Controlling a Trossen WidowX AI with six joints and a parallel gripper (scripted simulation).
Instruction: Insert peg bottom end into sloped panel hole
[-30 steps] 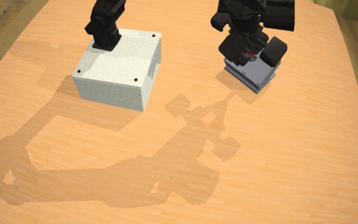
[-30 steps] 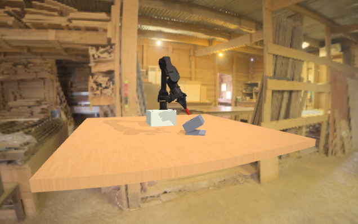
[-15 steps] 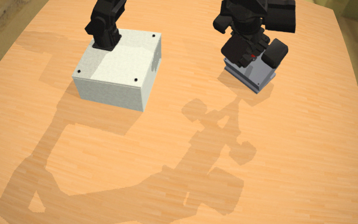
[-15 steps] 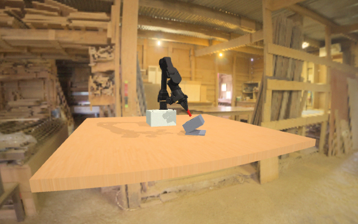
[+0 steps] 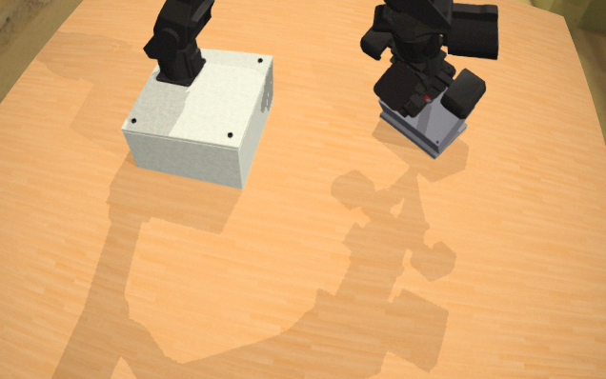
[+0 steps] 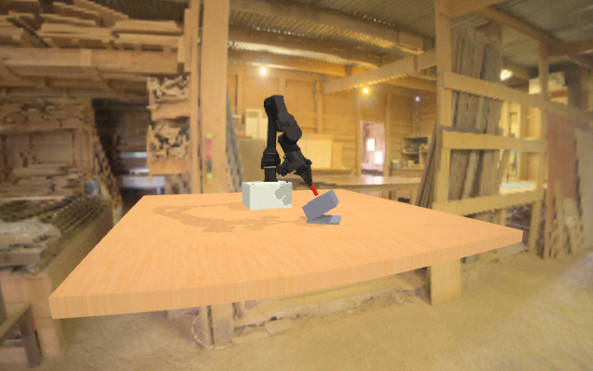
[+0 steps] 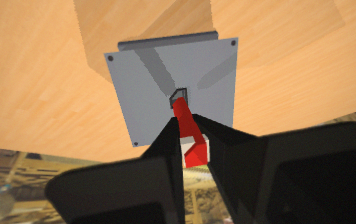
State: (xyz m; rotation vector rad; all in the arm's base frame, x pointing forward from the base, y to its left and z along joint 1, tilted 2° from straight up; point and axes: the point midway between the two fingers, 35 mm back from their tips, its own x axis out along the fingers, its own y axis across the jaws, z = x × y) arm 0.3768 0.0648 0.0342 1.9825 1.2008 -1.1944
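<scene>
My gripper tip is now 1 cm to the left of the red peg and 2 cm below it. Round my gripper tip: grey foot plate (2 cm ahead, 5 cm to the left, 12 cm below); grey sloped panel (2 cm ahead, 4 cm to the left, 7 cm below).
</scene>
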